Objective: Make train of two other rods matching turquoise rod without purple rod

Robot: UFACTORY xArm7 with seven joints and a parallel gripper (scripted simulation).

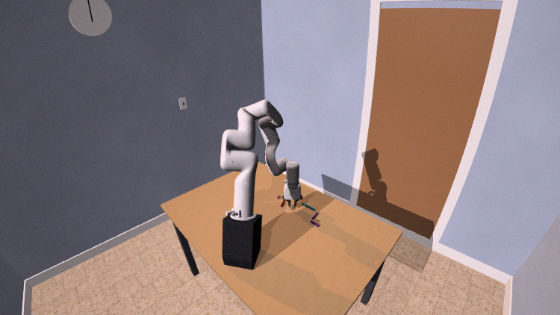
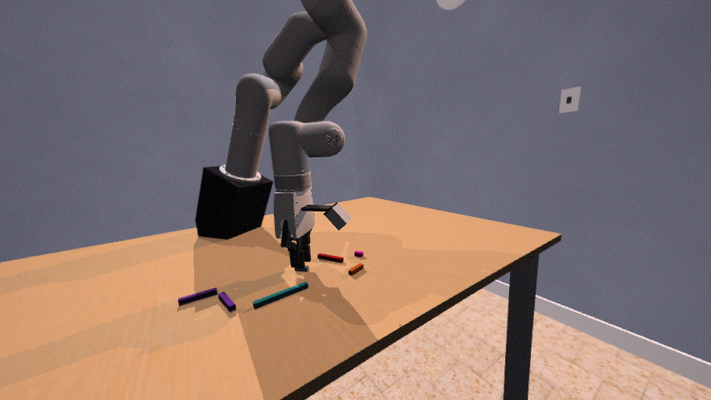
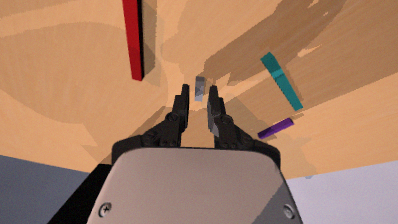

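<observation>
The grey rod is 30 mm below my hand. Round my hand: orange rod 90 mm to the left, 80 mm ahead, 30 mm below; then turquoise rod 80 mm ahead, 70 mm to the right, 30 mm below; then red rod 80 mm to the left, 30 mm below, 10 mm behind.
</observation>
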